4 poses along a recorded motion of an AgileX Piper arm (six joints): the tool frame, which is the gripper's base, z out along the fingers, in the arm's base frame.
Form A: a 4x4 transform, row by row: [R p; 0 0 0 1], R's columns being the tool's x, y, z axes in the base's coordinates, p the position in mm. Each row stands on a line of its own.
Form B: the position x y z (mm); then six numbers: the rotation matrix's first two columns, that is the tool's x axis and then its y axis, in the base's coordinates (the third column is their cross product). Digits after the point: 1 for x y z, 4 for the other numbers.
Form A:
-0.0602, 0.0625, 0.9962, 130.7
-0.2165, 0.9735, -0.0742, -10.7
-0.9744, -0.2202, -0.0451, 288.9
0, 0, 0, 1
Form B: 130.7, -10.7, 288.9, -0.0602, -0.2165, -0.9744, 0.0625, 0.9735, -0.2202
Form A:
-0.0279, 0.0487, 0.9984, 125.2
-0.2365, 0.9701, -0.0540, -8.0
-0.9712, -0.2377, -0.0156, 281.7
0, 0, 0, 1
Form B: 125.2, -8.0, 281.7, -0.0279, -0.2365, -0.9712, 0.0487, 0.9701, -0.2377
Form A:
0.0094, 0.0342, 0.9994, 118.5
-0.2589, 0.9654, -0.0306, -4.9
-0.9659, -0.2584, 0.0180, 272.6
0, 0, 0, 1
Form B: 118.5, -4.9, 272.6, 0.0094, -0.2589, -0.9659, 0.0342, 0.9654, -0.2584
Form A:
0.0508, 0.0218, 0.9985, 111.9
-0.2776, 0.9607, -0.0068, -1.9
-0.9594, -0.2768, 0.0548, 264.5
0, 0, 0, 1
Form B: 111.9, -1.9, 264.5, 0.0508, -0.2776, -0.9594, 0.0218, 0.9607, -0.2768
